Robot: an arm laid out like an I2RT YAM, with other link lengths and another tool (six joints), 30 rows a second.
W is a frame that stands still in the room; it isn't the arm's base.
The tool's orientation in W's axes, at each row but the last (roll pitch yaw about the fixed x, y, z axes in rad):
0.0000 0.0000 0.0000
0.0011 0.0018 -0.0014
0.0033 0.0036 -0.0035
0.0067 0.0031 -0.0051
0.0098 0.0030 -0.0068
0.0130 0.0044 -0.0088
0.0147 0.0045 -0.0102
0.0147 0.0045 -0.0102
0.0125 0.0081 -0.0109
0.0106 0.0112 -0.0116
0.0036 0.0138 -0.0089
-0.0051 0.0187 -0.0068
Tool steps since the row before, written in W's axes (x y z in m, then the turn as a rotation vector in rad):
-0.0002 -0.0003 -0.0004 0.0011 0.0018 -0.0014
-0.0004 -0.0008 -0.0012 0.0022 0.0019 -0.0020
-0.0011 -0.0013 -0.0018 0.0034 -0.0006 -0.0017
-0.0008 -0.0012 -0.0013 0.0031 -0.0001 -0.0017
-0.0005 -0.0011 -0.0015 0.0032 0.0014 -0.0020
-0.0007 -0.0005 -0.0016 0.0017 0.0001 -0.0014
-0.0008 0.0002 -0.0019 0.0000 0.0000 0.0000
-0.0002 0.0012 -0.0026 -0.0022 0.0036 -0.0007
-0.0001 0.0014 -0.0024 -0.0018 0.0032 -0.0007
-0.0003 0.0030 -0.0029 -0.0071 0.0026 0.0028
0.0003 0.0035 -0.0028 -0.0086 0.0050 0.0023
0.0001 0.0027 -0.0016 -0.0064 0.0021 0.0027
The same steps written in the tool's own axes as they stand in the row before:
-0.0002 -0.0003 -0.0004 0.0011 0.0018 -0.0014
-0.0004 -0.0008 -0.0012 0.0022 0.0019 -0.0020
-0.0011 -0.0013 -0.0018 0.0034 -0.0006 -0.0017
-0.0008 -0.0012 -0.0013 0.0031 -0.0001 -0.0017
-0.0005 -0.0011 -0.0015 0.0032 0.0014 -0.0020
-0.0007 -0.0005 -0.0016 0.0017 0.0001 -0.0014
-0.0008 0.0002 -0.0019 0.0000 0.0000 0.0000
-0.0002 0.0012 -0.0026 -0.0022 0.0036 -0.0008
-0.0001 0.0014 -0.0024 -0.0018 0.0032 -0.0008
-0.0003 0.0030 -0.0029 -0.0072 0.0025 0.0027
0.0003 0.0035 -0.0028 -0.0087 0.0049 0.0022
0.0001 0.0027 -0.0016 -0.0065 0.0020 0.0026

